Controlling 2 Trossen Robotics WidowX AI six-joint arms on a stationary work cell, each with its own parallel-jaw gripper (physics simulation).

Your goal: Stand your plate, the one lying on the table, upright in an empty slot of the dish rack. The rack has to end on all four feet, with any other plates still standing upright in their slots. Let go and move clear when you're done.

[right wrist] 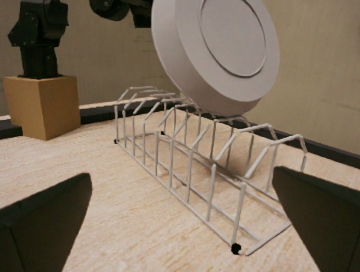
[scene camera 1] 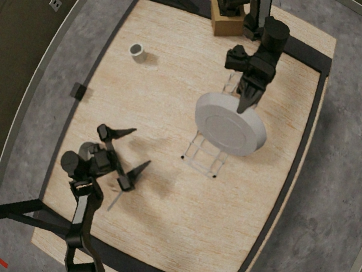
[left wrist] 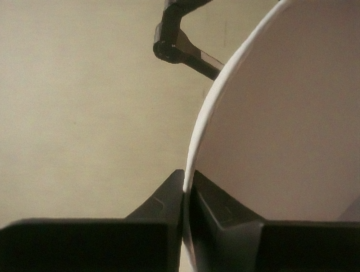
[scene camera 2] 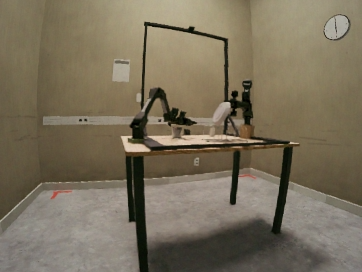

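Seen in the pictures: left gripper, fingertip midpoint: (scene camera 1: 238, 113) (left wrist: 185, 178) (scene camera 2: 224, 101); right gripper, fingertip midpoint: (right wrist: 183, 178) (scene camera 1: 143, 144) (scene camera 2: 195, 122); left arm's base at its link origin: (right wrist: 40, 76) (scene camera 1: 228, 8) (scene camera 2: 247, 124); right arm's base at its link origin: (scene camera 2: 137, 138).
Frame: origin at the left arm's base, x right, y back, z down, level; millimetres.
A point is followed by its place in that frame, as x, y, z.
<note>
A pale grey plate (scene camera 1: 227, 127) @(62, -391, -107) (scene camera 2: 221, 114) @(24, -440, -70) (left wrist: 280, 125) @(74, -378, -113) (right wrist: 235, 35) @(68, -399, -85) is held tilted, off the table, over the wire dish rack (scene camera 1: 214, 176) @(87, -504, 112) (right wrist: 236, 248) @(179, -441, 112). Its lower rim is close to the tops of the rack's wires in the right wrist view; I cannot tell if they touch. The rack stands upright on the table, and no plate shows in its slots. My left gripper (scene camera 1: 242, 109) @(44, -371, -163) (left wrist: 185, 178) @(44, -371, -163) is shut on the plate's rim. My right gripper (scene camera 1: 143, 146) @(267, -409, -8) (right wrist: 183, 178) @(267, -409, -8) is open and empty, beyond the rack's near end.
A grey cup (scene camera 1: 137, 53) @(306, -98, 115) stands on the table at the upper left in scene camera 1. Another round grey object (scene camera 1: 89, 149) shows partly under the right arm's wrist. A wooden block (scene camera 1: 226, 25) @(13, -50, 35) (right wrist: 42, 107) @(47, -50, 50) stands by the left arm. A dark block (scene camera 1: 78, 91) @(499, -219, 71) is at the left edge.
</note>
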